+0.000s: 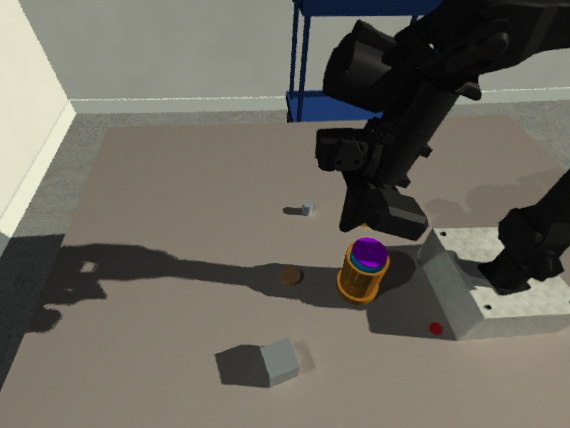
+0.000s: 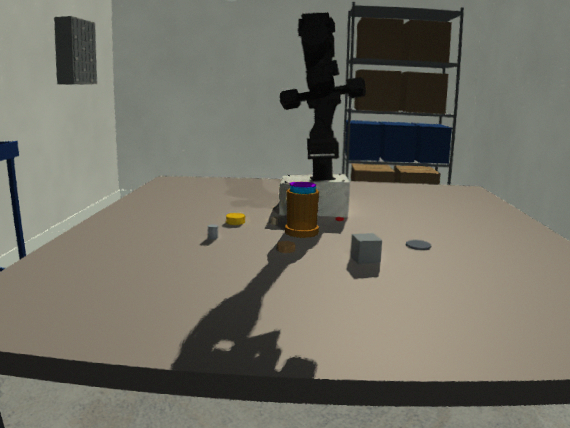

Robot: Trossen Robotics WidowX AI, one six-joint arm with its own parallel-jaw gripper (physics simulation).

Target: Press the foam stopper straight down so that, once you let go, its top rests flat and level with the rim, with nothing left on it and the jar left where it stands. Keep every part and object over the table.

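An orange jar [image 1: 359,282] [image 2: 302,212] stands upright on the table in front of the robot base. The foam stopper, with a purple top and blue sides [image 1: 369,252] [image 2: 303,187], sits in its mouth. The stopper's top stands above the rim, and a blue band shows between purple top and rim. It looks roughly level, and no object rests on it. My gripper [image 1: 346,222] [image 2: 322,102] is shut and empty. It hangs well above the jar's height, clear of the stopper. Its fingers are dark and partly hidden by the arm.
A brown disc [image 1: 291,275] [image 2: 286,247], a grey block [image 1: 280,361] [image 2: 366,247], a small grey cylinder [image 1: 307,208] [image 2: 213,232], a yellow disc [image 2: 235,219], a red disc [image 1: 435,328] [image 2: 339,218] and a flat grey disc [image 2: 418,244] are around the jar. The pale robot base [image 1: 445,285] [image 2: 335,200] is close behind.
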